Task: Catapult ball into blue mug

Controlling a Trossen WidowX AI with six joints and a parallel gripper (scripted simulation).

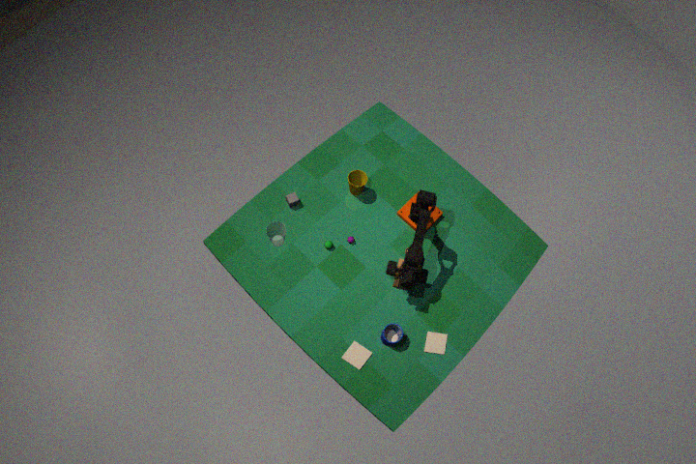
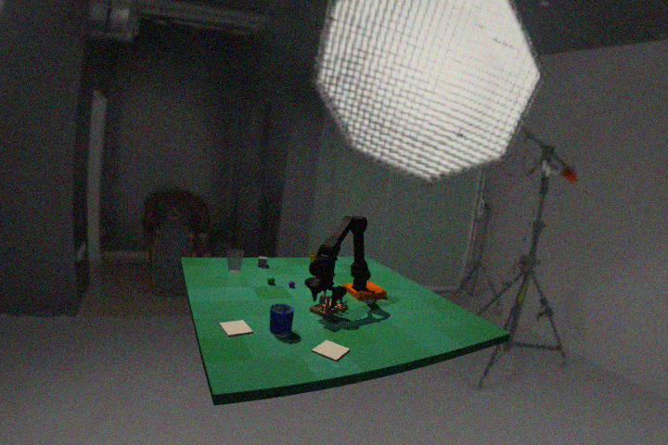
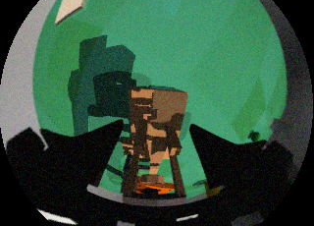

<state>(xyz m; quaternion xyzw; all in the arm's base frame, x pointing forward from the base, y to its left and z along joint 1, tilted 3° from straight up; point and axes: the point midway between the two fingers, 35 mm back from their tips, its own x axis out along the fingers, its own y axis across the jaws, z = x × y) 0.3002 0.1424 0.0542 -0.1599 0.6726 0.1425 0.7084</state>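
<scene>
Now: the purple ball 310 mm to the right of my gripper tip and 20 mm below it. Round my gripper tip: yellow cup 470 mm to the right, 230 mm behind; then blue mug 260 mm ahead, 120 mm to the left, 10 mm below; then green ball 370 mm to the right, 90 mm ahead, 10 mm below.
</scene>
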